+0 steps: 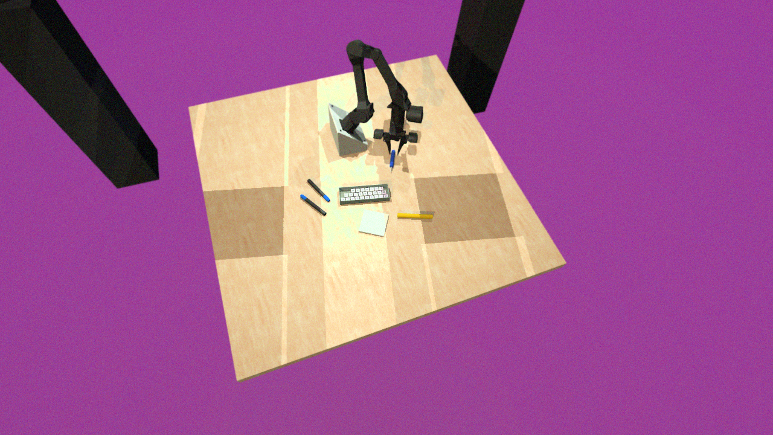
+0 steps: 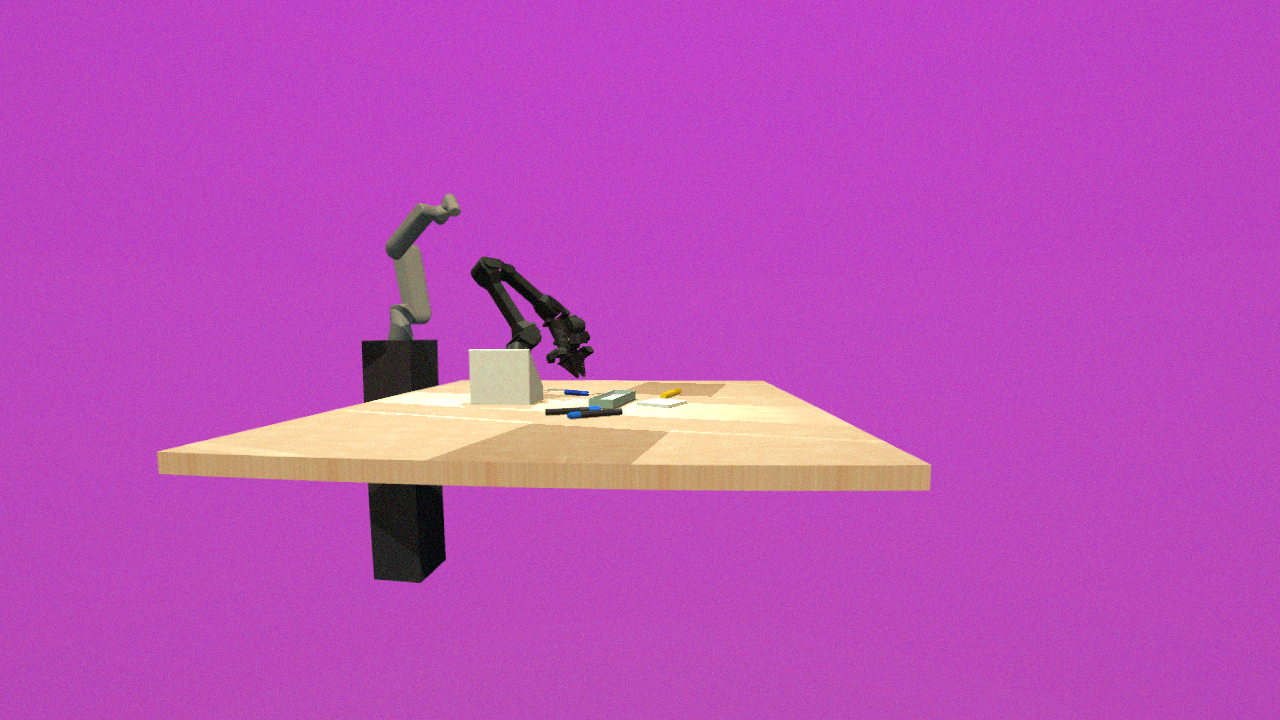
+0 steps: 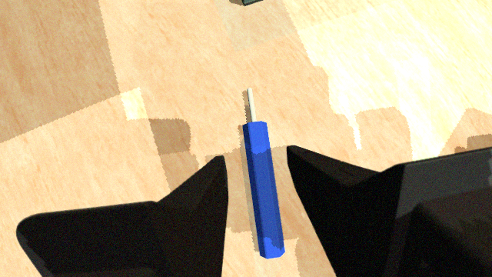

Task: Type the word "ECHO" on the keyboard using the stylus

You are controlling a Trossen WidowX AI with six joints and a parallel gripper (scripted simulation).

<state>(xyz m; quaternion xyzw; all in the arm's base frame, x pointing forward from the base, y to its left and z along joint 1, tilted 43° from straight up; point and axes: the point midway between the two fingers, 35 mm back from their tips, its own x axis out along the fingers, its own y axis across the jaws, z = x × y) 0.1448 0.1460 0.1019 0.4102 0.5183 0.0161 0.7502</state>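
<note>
Right now my gripper tip is 5 cm above the stylus, 1 cm to the left of it and 1 cm short of it. Also, from my gripper tip: stylus tip (5 cm below, 4 cm ahead, 2 cm to the right); notepad (27 cm ahead, 17 cm to the right, 6 cm below); yellow pencil (29 cm ahead, 5 cm below).
</note>
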